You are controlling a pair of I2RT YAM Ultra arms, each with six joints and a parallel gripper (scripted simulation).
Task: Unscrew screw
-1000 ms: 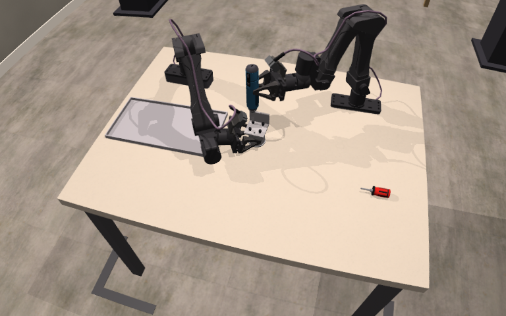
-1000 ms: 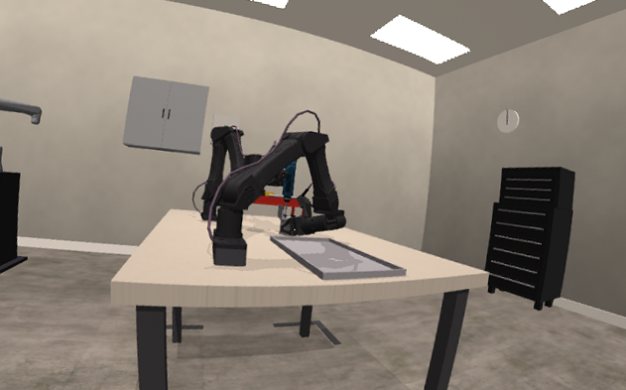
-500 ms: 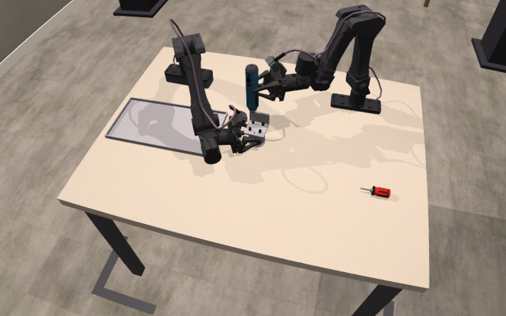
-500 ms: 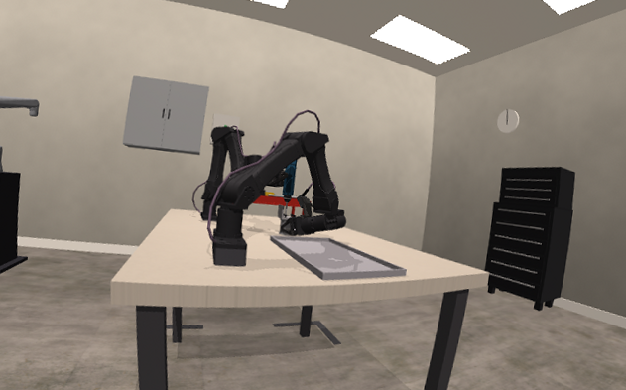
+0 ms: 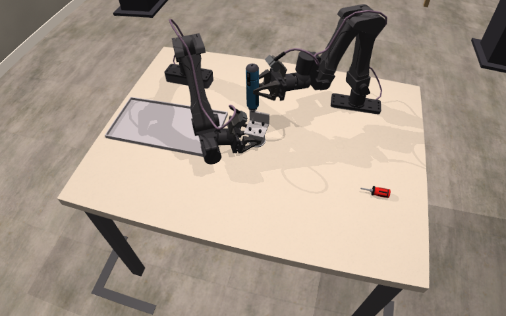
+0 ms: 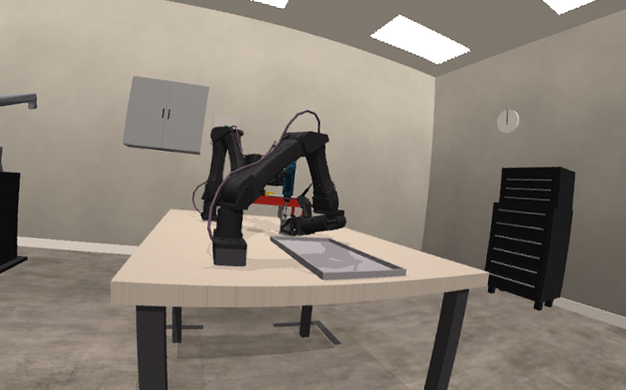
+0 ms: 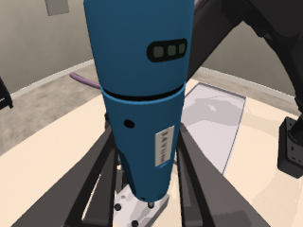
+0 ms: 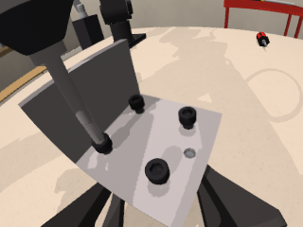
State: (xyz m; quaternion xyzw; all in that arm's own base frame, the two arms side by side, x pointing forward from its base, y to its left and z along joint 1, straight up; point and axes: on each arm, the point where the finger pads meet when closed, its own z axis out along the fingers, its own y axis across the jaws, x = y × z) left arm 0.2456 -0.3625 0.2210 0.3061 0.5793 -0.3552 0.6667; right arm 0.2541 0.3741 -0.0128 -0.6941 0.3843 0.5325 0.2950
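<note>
My right gripper is now 5 cm below the grey L-shaped bracket. From my right hand the other things lie so: shallow grey tray: 35 cm to the right, 2 cm below; then small red-handled screwdriver: 43 cm to the left, 14 cm ahead, 1 cm below.
</note>
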